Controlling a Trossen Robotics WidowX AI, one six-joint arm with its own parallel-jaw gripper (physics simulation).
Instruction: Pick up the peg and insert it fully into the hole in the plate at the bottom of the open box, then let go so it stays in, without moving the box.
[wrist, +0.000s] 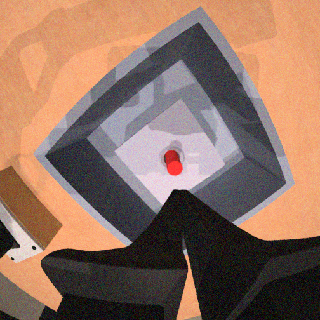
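The red peg (173, 163) stands in the hole of the pale plate (145, 155) at the bottom of the open box, with its top end showing above the plate and leaning slightly toward the view's lower edge. How deep it sits cannot be told from this angle. The grey open box (95, 187) stands around the plate. My gripper (178, 195) is shut with nothing between its fingertips. It is above the near corner of the box, apart from the peg, and hides part of the near wall.
A brown and white block-like object (31, 210) lies at the left, outside the box. The orange-tan table top (295, 65) surrounds the box and carries soft shadows. A grey surface shows at the lower left edge.
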